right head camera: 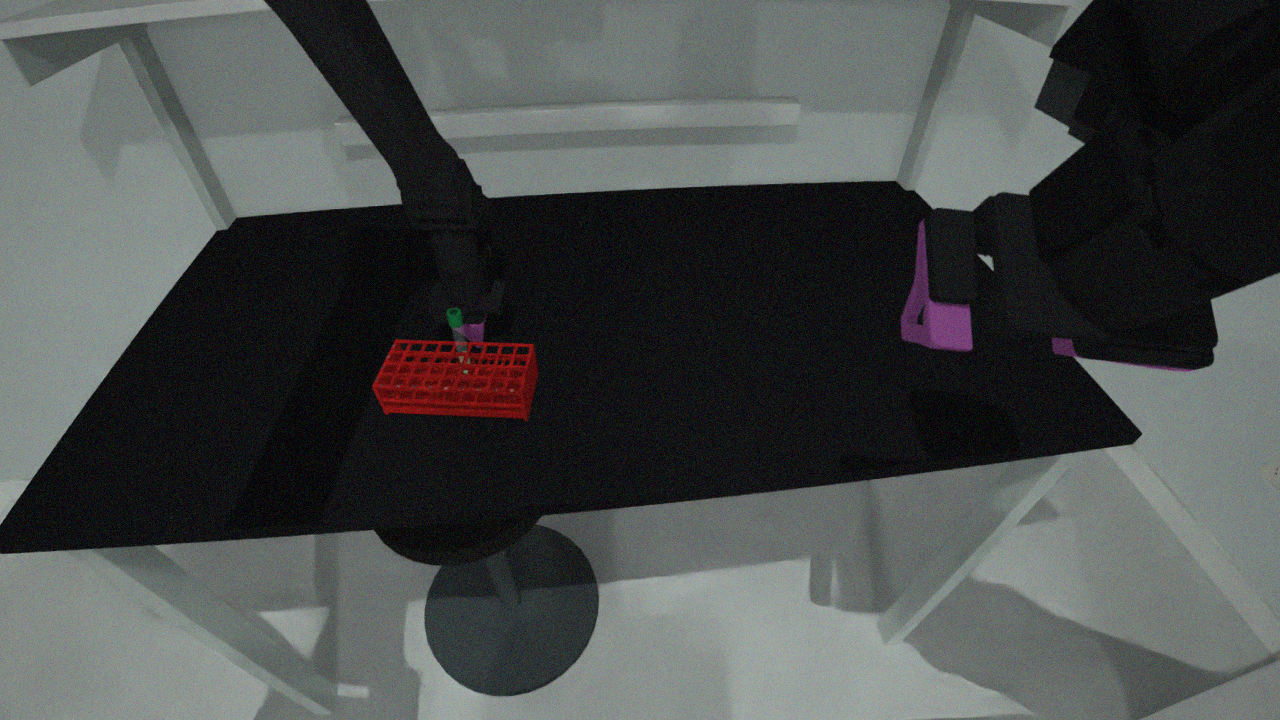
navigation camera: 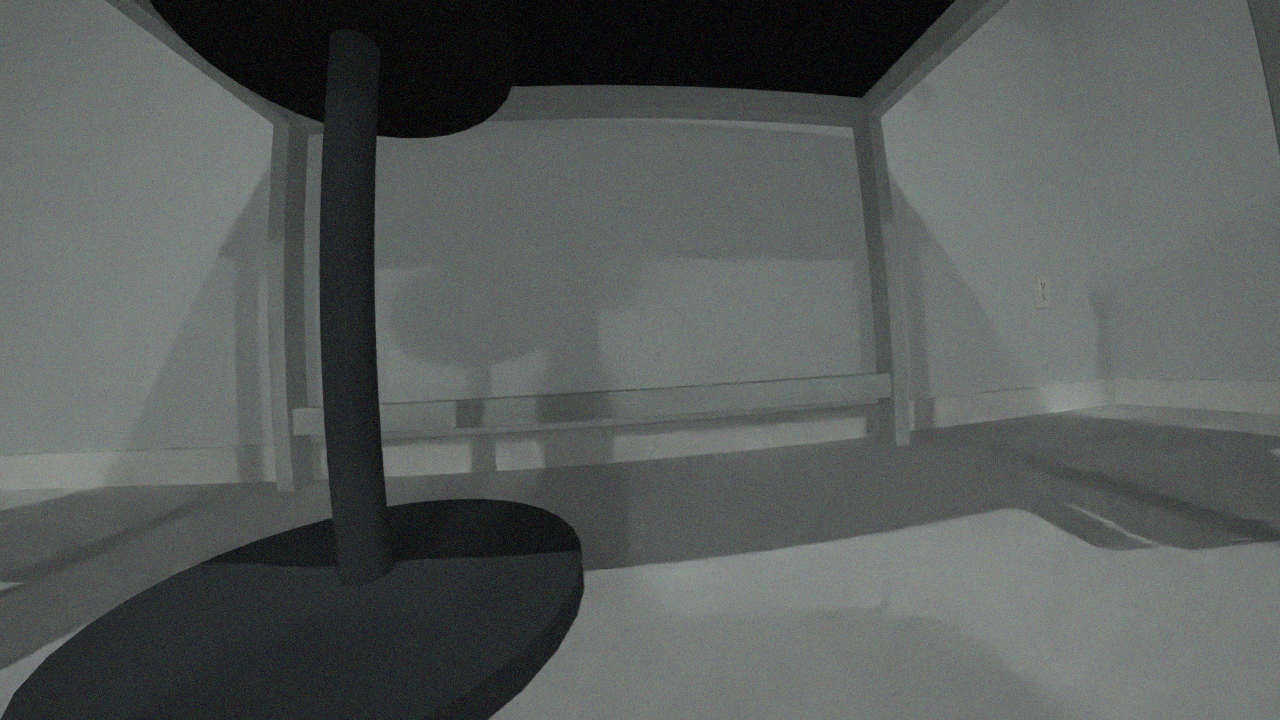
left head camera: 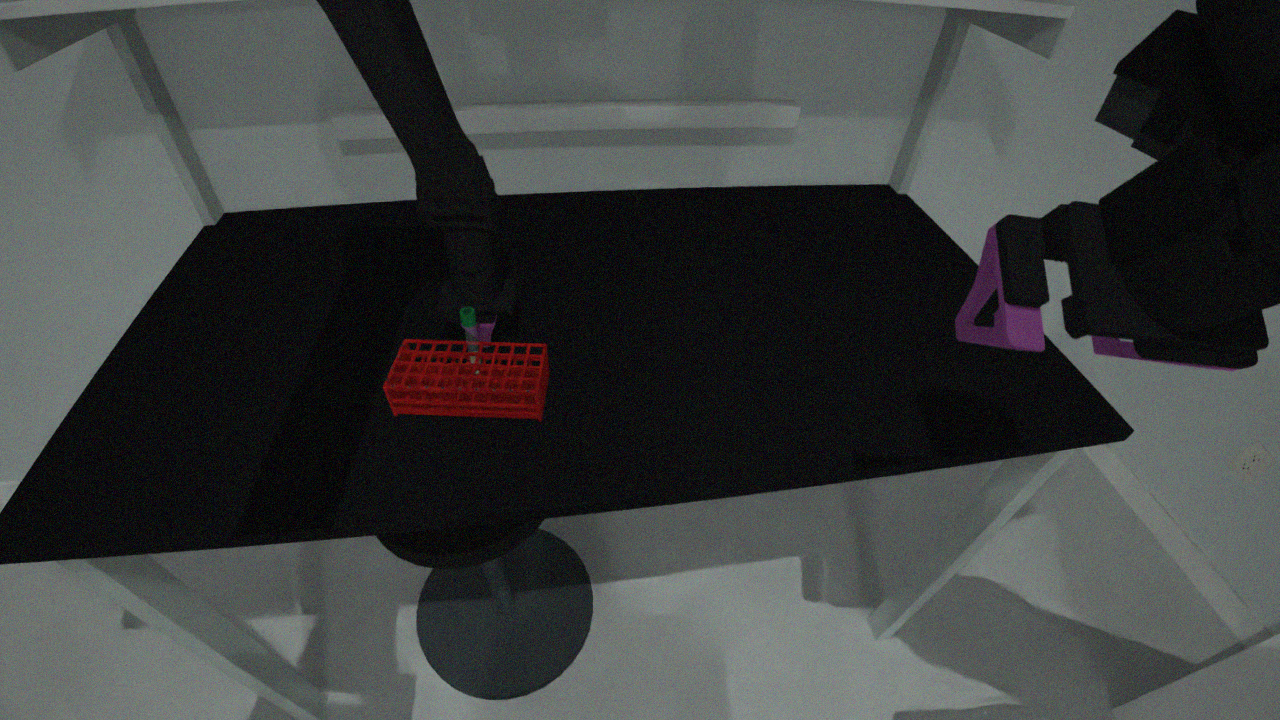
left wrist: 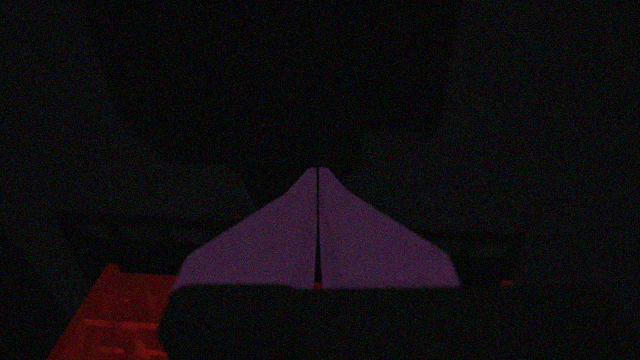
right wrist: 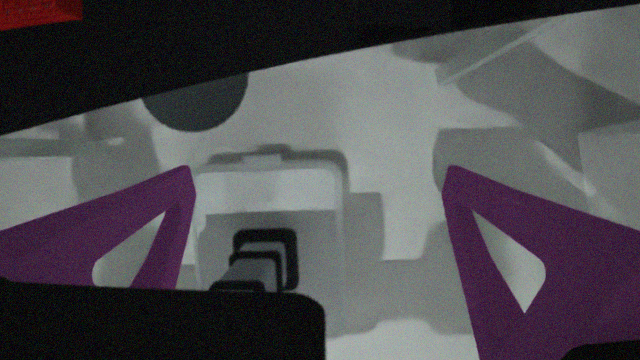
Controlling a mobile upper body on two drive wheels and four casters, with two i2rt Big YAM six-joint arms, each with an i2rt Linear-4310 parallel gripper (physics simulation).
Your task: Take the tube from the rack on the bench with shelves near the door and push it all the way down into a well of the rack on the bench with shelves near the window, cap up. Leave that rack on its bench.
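Places are measured from the left arm's base along level axes (x left, y ahead, z down), in metres.
Where they show: left gripper, fingertip midpoint: [left wrist: 317, 181]; right gripper, fingertip midpoint: [right head camera: 980, 336] [left head camera: 1027, 337] [right wrist: 318, 179].
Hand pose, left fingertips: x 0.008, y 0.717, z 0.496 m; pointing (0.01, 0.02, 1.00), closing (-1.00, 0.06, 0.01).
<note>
Things, the pixels of their top centre, and the offset from my left fingertips. "pt": a spot on its surface instead. Level surfaces: height alone.
- tube, surface spot: [left head camera: 467, 317] [right head camera: 453, 318] pt dx -0.005, dy -0.074, dz -0.116 m
- red rack, middle of its top: [left head camera: 467, 364] [right head camera: 454, 364] dx -0.001, dy -0.099, dz -0.057 m
- black bench, its level: dz +0.000 m
The tube [left head camera: 467, 317] [right head camera: 454, 317] stands roughly upright, green cap up and well above the red rack [left head camera: 465, 413] [right head camera: 456, 412] [left wrist: 122, 300] [right wrist: 40, 12], in its far part. How deep it sits is unclear. The rack is on the black bench [left head camera: 716, 358] [right head camera: 716, 358]. My left gripper [left head camera: 484, 334] [right head camera: 473, 334] [left wrist: 317, 181] is shut with nothing between its fingertips, low at the rack's far side, close behind the tube in the head views; whether they touch is unclear. My right gripper [left head camera: 1069, 344] [right head camera: 1006, 344] [right wrist: 318, 179] is open and empty, over the bench's right end. A second rack does not show.
A dark round stool [left head camera: 501, 626] [right head camera: 510, 617] [navigation camera: 349, 268] stands at the bench's near edge, its seat partly under the top. White uprights [left head camera: 930, 107] [right head camera: 935, 98] and a shelf edge rise at the back of the bench. The left arm reaches down from the upper left.
</note>
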